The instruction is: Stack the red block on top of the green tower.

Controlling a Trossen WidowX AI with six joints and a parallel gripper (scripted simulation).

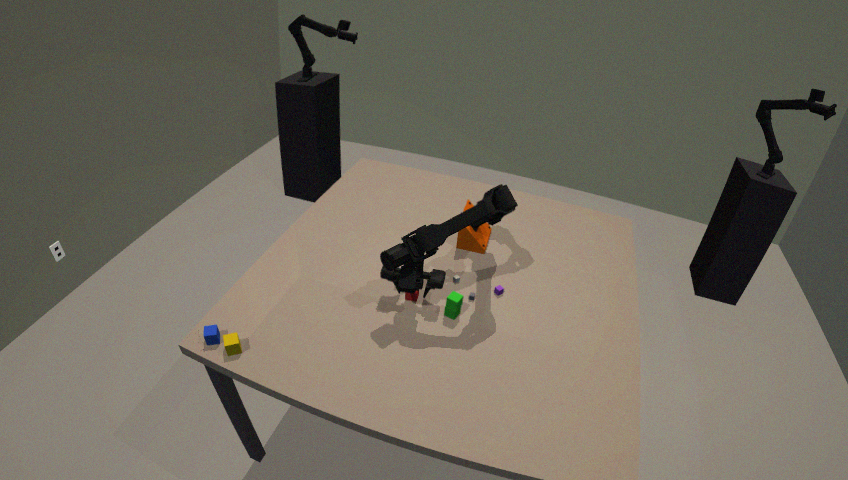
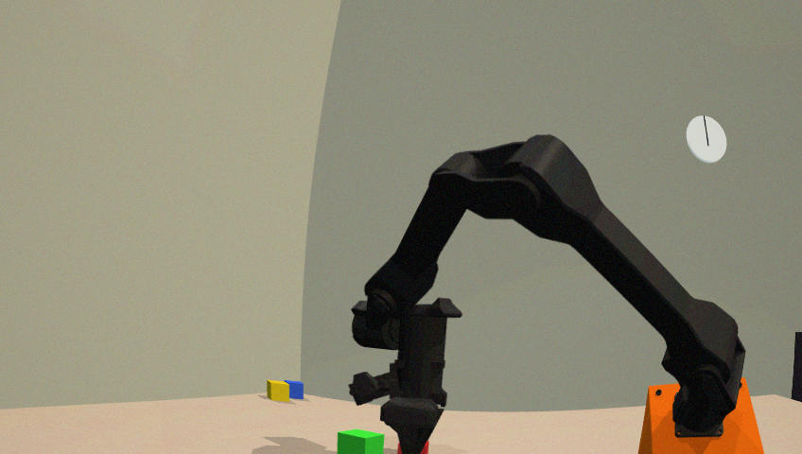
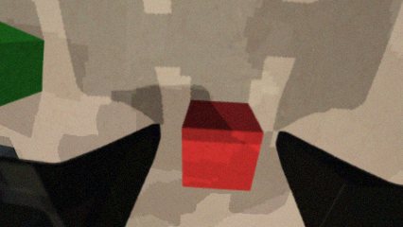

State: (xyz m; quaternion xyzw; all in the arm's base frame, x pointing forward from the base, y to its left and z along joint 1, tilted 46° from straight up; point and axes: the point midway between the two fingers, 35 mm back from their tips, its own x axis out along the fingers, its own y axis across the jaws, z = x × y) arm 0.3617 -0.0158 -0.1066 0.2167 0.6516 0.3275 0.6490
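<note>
Right now my gripper tip is 10 mm below the red block. The rest, counted from my gripper tip: purple block (120 mm behind, 250 mm to the left); then grey block (70 mm behind, 180 mm to the left); then white block (130 mm behind, 100 mm to the left).
</note>
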